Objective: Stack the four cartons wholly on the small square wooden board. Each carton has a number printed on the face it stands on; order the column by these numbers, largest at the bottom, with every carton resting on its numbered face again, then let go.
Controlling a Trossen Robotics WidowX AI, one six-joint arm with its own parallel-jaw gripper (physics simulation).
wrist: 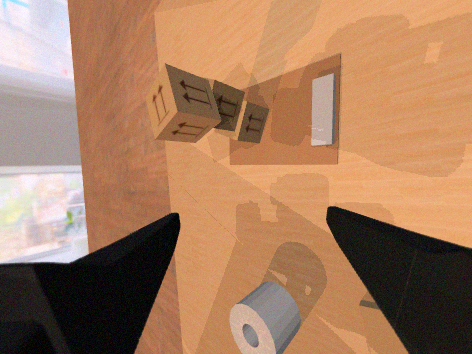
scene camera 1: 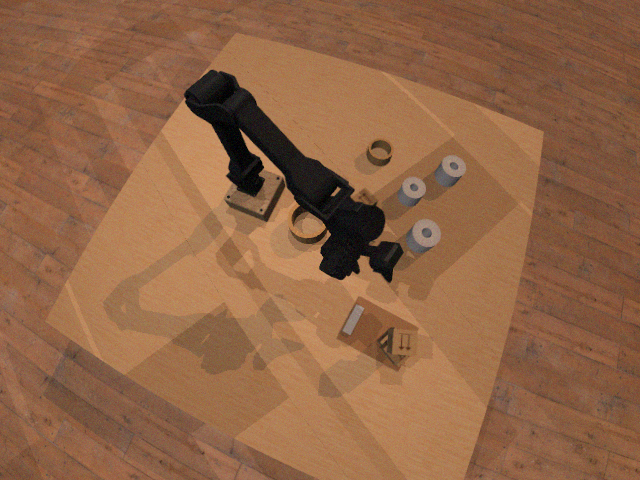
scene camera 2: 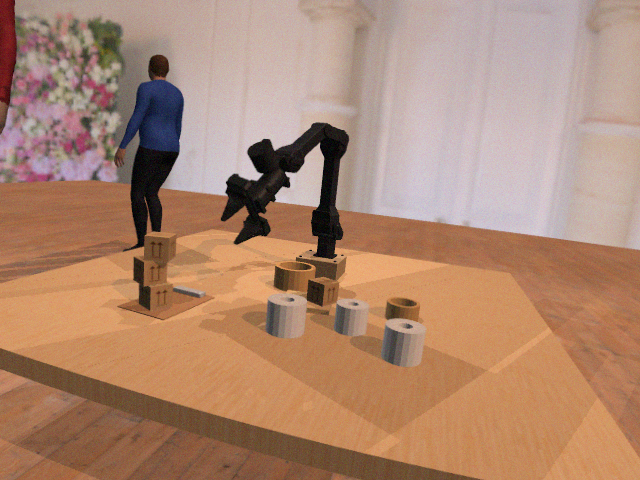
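Pixels of known places: gripper, fingertip midpoint: [wrist: 253,216] [scene camera 1: 373,276] [scene camera 2: 228,232]; arm's base, link origin: [scene camera 1: 250,184] [scene camera 2: 325,255].
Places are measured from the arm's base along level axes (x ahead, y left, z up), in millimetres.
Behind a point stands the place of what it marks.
Three cartons stand in an offset column on a flat brown rectangular panel [scene camera 1: 367,328] {z -55, x 467, y -238 mm} [scene camera 2: 165,312] {z -55, x 562, y -203 mm} [wrist: 300,156] {z -55, x 458, y -181 mm}: the top one [scene camera 1: 404,342] {z 107, x 530, y -242 mm} [scene camera 2: 160,246] {z 86, x 555, y -225 mm} [wrist: 187,105] {z 94, x 500, y -233 mm}, the middle one [scene camera 2: 150,270] {z 33, x 563, y -243 mm} [wrist: 228,106] {z 22, x 515, y -251 mm} and the bottom one [scene camera 2: 155,296] {z -24, x 563, y -229 mm} [wrist: 254,122] {z -28, x 512, y -238 mm}. Their side arrows point up; the numbers are hidden. The fourth carton [scene camera 1: 366,196] {z 9, x 326, y 92 mm} [scene camera 2: 323,291] {z -7, x 359, y 92 mm} stands apart near the rolls, partly behind the arm in scene camera 1. The small square board is mostly hidden; a thin edge [scene camera 2: 320,310] {z -48, x 381, y 95 mm} [wrist: 369,304] {z -51, x 389, y -5 mm} may be its. My gripper [scene camera 1: 366,277] {z 110, x 415, y -136 mm} [scene camera 2: 229,231] {z 110, x 415, y -136 mm} [wrist: 253,216] {z 110, x 415, y -136 mm} is open and empty, high between column and fourth carton.
A pale bar [scene camera 1: 353,319] {z -45, x 422, y -231 mm} [scene camera 2: 189,292] {z -47, x 434, y -223 mm} [wrist: 323,110] {z -45, x 420, y -232 mm} lies on the panel. Three grey rolls [scene camera 1: 419,238] {z 12, x 503, y 33 mm} [scene camera 2: 351,320] {z -22, x 478, y 187 mm} [wrist: 280,315] {z -17, x 485, y 32 mm} stand near the fourth carton. A large ring [scene camera 2: 289,279] {z -23, x 257, y -29 mm} and a smaller ring [scene camera 1: 381,162] {z -34, x 326, y 244 mm} [scene camera 2: 402,311] {z -26, x 349, y 282 mm} stand nearby. A person [scene camera 2: 160,118] stands beyond the table.
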